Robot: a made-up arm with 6 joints.
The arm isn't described. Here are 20 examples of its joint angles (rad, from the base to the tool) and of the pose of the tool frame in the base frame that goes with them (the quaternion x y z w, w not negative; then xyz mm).
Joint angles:
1: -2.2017 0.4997 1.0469 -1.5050 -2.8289 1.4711
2: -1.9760 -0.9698 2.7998 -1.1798 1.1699 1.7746
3: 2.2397 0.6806 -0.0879 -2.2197 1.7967 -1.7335
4: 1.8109 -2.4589 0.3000 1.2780 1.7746 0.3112
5: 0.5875 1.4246 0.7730 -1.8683 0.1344 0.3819
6: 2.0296 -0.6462 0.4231 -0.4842 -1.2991 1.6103
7: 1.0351 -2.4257 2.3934 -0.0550 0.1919 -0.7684
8: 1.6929 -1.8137 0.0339 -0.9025 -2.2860 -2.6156
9: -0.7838 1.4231 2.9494 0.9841 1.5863 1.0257
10: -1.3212 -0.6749 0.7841 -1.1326 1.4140 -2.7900
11: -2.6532 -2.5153 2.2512 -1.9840 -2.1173 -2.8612
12: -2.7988 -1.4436 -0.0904 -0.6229 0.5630 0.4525
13: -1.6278 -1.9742 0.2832 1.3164 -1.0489 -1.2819
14: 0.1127 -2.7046 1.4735 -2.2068 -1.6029 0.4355
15: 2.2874 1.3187 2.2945 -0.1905 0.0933 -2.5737
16: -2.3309 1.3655 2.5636 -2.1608 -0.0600 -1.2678
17: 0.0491 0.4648 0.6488 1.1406 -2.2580 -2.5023
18: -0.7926 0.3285 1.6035 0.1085 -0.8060 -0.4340
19: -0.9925 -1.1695 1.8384 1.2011 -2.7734 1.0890
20: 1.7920 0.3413 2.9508 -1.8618 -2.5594 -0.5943
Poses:
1: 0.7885 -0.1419 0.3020 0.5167 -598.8 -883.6 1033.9
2: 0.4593 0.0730 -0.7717 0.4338 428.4 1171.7 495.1
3: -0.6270 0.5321 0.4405 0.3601 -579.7 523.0 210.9
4: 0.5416 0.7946 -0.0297 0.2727 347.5 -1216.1 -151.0
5: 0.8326 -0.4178 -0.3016 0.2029 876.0 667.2 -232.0
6: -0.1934 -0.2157 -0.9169 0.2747 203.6 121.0 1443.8
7: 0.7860 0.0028 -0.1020 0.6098 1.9 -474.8 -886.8
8: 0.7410 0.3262 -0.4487 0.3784 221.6 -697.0 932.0
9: -0.8838 -0.0504 0.4544 0.0993 261.0 -409.8 1125.3
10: -0.5173 -0.4495 -0.5863 0.4319 -105.4 86.0 1517.8
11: -0.0654 -0.7247 0.1294 0.6737 611.9 132.2 -942.0
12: -0.7069 -0.3043 0.3054 0.5607 320.7 276.8 1118.5
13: 0.5066 0.7194 -0.4752 0.0114 64.9 1236.1 494.0
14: -0.5385 0.1492 0.7989 0.2224 -823.3 56.1 -763.5
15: -0.3584 -0.6151 0.6686 0.2149 -493.3 898.8 1061.4
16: -0.4403 0.4882 -0.5546 0.5102 -606.1 -900.2 1041.4
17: -0.1232 -0.9455 -0.2943 0.0645 1013.9 -66.5 1249.0
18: 0.3383 -0.8417 0.2689 0.3238 167.4 -469.4 1624.2
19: 0.2100 -0.8273 -0.0271 0.5202 -755.6 1063.1 433.0
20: -0.2662 -0.4679 -0.8364 0.1036 16.4 -282.4 1477.9
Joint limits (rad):
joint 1: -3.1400..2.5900
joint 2: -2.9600..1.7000
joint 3: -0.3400..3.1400
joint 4: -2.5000..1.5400
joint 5: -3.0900..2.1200
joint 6: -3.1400..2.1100
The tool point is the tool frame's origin. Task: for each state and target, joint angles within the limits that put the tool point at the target. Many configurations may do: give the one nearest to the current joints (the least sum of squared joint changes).
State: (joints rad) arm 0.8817 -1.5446 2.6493 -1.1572 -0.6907 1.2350
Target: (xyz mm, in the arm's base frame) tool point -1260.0 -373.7 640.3
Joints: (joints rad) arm 0.2262 -1.0453 2.4888 -1.2927 -0.7018 1.2134
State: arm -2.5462 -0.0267 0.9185 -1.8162 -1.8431 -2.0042
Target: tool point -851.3 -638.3 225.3
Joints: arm -2.6008 0.8735 0.4121 -1.7653 -1.8362 -2.0187
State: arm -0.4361 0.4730 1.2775 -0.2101 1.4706 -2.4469
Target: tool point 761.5 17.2 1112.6
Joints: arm 0.3104 0.0221 0.3413 -0.5870 1.5488 -2.4744
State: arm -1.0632 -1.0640 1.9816 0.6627 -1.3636 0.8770
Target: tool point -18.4 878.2 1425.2
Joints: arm -1.6585 -0.6566 1.3160 1.0093 -1.2019 1.1832
